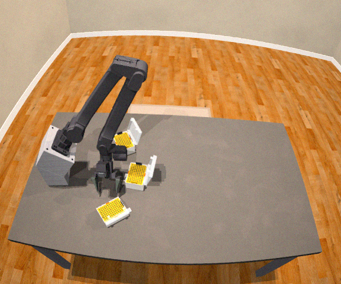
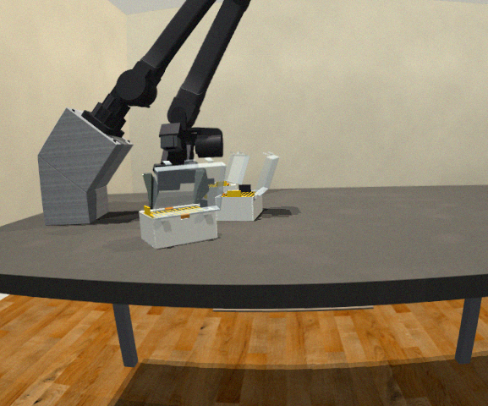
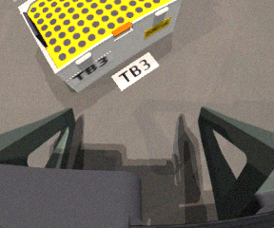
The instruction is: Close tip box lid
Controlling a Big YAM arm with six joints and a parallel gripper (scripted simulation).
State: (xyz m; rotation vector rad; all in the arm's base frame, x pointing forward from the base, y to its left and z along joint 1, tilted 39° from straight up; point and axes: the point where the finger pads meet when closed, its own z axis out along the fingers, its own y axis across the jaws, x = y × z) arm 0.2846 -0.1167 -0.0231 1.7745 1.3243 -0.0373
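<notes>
The rack is 100 mm to the right of my hand, 40 mm ahead of it and 10 mm above it.
</notes>
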